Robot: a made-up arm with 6 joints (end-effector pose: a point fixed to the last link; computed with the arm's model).
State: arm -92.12 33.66 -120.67 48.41 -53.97 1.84
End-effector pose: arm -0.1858 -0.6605 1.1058 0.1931 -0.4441 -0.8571 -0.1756
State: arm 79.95 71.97 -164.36 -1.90 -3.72 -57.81
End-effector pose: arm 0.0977 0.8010 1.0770 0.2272 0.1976 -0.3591 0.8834
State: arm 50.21 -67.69 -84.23 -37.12 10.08 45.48
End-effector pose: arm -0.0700 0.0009 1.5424 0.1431 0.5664 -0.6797 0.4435
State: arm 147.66 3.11 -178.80 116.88 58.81 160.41
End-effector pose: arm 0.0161 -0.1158 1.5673 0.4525 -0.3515 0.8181 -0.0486
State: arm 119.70 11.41 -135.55 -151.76 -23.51 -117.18
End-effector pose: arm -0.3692 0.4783 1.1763 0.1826 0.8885 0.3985 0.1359
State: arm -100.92 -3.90 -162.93 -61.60 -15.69 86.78
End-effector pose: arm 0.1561 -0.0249 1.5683 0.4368 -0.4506 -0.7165 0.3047
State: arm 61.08 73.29 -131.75 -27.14 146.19 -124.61
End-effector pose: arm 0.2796 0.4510 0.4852 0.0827 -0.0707 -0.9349 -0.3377
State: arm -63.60 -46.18 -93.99 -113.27 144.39 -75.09
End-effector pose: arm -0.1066 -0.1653 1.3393 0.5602 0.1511 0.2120 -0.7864
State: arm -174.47 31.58 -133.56 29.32 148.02 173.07
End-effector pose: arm -0.5285 -0.1806 0.9721 0.9086 0.1857 -0.1731 0.3316
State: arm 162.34 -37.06 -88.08 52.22 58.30 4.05
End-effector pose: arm -0.4460 0.0759 1.3832 0.1239 -0.4724 -0.6912 -0.5327
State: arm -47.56 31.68 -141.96 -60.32 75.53 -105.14
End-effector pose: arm 0.4741 -0.6064 1.1284 0.8015 -0.0537 0.5881 0.0942
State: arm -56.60 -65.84 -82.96 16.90 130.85 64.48
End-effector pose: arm 0.1195 -0.1248 1.2345 0.4536 0.4127 -0.4318 -0.6614
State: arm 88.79 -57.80 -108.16 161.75 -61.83 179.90
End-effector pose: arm 0.0757 0.0328 1.3298 0.2999 0.5992 -0.3712 0.6428
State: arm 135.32 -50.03 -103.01 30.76 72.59 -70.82
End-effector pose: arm -0.1636 0.0152 1.5170 0.4185 -0.3282 0.0519 -0.8452
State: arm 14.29 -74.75 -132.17 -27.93 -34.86 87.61
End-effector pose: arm -0.6851 -0.1041 1.1873 0.4997 -0.2759 0.5127 -0.6413
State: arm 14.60 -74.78 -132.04 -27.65 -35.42 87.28
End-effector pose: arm -0.6842 -0.1083 1.1861 0.5036 -0.2742 0.5101 -0.6411
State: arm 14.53 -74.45 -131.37 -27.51 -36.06 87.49
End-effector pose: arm -0.6773 -0.1057 1.1943 0.5007 -0.2790 0.5081 -0.6429
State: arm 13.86 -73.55 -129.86 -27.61 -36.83 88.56
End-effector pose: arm -0.6605 -0.0926 1.2169 0.4872 -0.2938 0.5072 -0.6474
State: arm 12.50 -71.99 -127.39 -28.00 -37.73 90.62
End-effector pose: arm -0.6300 -0.0678 1.2544 0.4612 -0.3203 0.5075 -0.6536
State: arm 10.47 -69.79 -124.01 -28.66 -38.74 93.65
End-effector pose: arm -0.5825 -0.0335 1.3034 0.4229 -0.3582 0.5090 -0.6587
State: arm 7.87 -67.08 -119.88 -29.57 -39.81 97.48
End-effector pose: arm -0.5163 0.0061 1.3572 0.3743 -0.4051 0.5118 -0.6587
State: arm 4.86 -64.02 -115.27 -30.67 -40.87 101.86
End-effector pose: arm -0.4328 0.0449 1.4081 0.3190 -0.4575 0.5161 -0.6501
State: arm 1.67 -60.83 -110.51 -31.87 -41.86 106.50
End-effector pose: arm -0.3377 0.0767 1.4494 0.2623 -0.5108 0.5212 -0.6313
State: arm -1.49 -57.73 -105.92 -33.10 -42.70 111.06
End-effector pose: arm -0.2394 0.0980 1.4773 0.2089 -0.5607 0.5273 -0.6033
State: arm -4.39 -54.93 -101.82 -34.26 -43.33 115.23
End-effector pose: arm -0.1480 0.1083 1.4921 0.1631 -0.6034 0.5336 -0.5698
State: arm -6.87 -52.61 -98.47 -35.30 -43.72 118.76
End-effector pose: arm -0.0714 0.1104 1.4969 0.1268 -0.6365 0.5398 -0.5361
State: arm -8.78 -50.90 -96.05 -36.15 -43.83 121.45
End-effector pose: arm -0.0150 0.1080 1.4962 0.1011 -0.6595 0.5455 -0.5073
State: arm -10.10 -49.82 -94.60 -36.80 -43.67 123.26
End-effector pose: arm 0.0205 0.1049 1.4943 0.0846 -0.6729 0.5506 -0.4867
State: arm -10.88 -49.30 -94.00 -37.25 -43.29 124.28
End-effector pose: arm 0.0378 0.1030 1.4934 0.0757 -0.6787 0.5549 -0.4750
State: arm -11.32 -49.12 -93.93 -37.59 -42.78 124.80
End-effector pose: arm 0.0440 0.1025 1.4937 0.0711 -0.6800 0.5589 -0.4692
